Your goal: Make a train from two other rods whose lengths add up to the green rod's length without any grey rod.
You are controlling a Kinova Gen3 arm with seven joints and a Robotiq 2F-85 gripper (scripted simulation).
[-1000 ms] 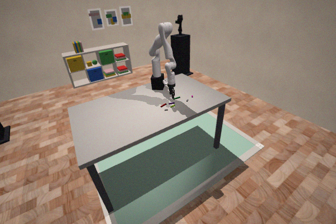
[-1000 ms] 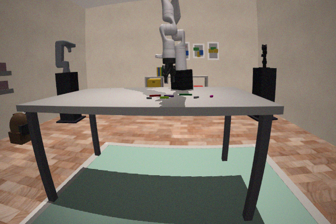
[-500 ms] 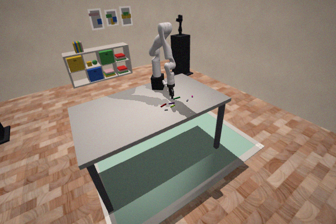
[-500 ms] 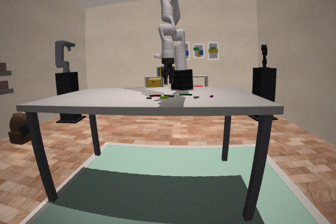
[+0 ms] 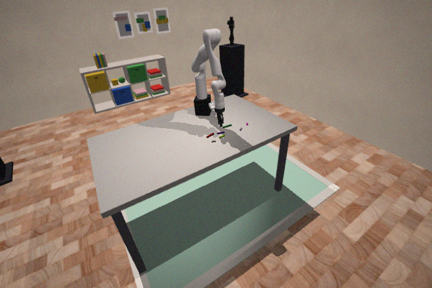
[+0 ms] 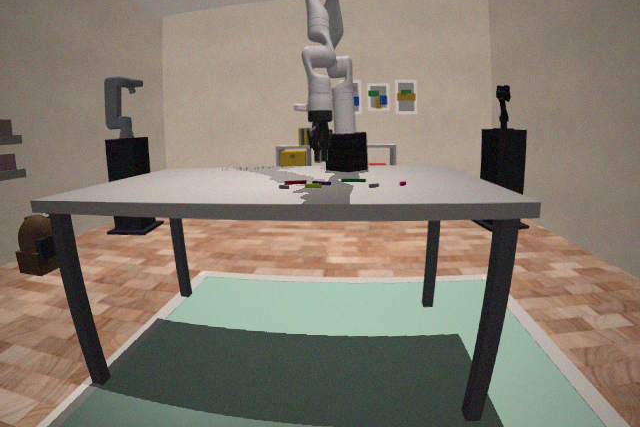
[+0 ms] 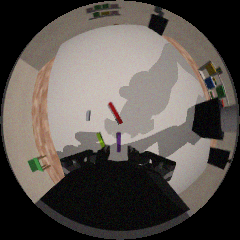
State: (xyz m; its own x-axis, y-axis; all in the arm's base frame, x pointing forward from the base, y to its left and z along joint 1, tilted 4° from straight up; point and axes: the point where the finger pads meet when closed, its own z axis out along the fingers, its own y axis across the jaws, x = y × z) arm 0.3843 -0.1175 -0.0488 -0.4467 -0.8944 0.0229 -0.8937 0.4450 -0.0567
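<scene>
Now: hand 80 mm above the purple rod. Also, from my hand: green rod (40 mm behind, 110 mm to the left, 80 mm below); lime rod (50 mm ahead, 30 mm to the right, 80 mm below); red rod (30 mm behind, 80 mm to the right, 80 mm below).
</scene>
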